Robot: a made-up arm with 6 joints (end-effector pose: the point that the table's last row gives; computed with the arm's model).
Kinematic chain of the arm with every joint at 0, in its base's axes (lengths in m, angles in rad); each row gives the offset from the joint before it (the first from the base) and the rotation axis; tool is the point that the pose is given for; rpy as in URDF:
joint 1: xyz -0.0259 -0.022 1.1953 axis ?
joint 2: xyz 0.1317 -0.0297 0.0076 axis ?
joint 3: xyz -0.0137 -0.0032 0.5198 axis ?
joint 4: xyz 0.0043 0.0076 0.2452 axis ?
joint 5: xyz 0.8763 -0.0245 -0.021 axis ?
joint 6: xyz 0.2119 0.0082 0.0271 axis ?
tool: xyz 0.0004 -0.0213 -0.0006 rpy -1.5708 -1.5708 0
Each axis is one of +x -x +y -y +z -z.
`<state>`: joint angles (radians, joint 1 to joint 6).
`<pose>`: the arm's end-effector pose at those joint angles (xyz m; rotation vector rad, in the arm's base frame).
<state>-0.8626 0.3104 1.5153 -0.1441 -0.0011 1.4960</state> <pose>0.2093 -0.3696 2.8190 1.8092 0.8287 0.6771</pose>
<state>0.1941 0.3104 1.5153 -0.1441 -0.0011 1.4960</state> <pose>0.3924 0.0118 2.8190 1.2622 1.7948 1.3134</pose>
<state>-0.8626 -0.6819 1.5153 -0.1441 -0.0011 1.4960</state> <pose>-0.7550 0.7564 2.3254 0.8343 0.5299 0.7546</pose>
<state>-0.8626 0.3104 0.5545 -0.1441 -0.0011 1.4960</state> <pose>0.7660 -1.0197 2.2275 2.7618 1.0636 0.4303</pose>
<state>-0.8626 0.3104 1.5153 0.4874 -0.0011 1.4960</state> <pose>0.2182 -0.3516 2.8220 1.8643 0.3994 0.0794</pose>
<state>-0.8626 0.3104 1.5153 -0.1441 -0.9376 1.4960</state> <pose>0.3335 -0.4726 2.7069 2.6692 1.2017 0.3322</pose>
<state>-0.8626 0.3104 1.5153 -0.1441 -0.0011 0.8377</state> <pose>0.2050 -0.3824 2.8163 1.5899 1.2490 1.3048</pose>
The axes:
joint 1: +z
joint 2: +y
joint 3: -y
joint 4: -x
joint 5: -y
joint 6: -x

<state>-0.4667 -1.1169 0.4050 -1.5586 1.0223 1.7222</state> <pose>-0.5927 0.0276 2.3789 0.4315 0.6572 2.5365</pose>
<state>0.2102 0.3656 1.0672 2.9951 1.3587 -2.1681</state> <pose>0.9175 0.1854 2.3295 -1.4533 -1.6596 0.1387</pose>
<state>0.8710 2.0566 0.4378 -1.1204 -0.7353 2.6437</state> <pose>0.3727 0.6028 -0.0989 0.0296 -1.3607 1.5854</pose>
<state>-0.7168 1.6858 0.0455 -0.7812 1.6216 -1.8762</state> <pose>0.5908 -0.7798 0.2701 0.3924 0.0124 -3.0427</pose>
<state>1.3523 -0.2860 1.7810 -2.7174 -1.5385 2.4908</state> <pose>-0.2830 -0.8576 2.2963 -2.1179 0.4477 1.1368</pose>
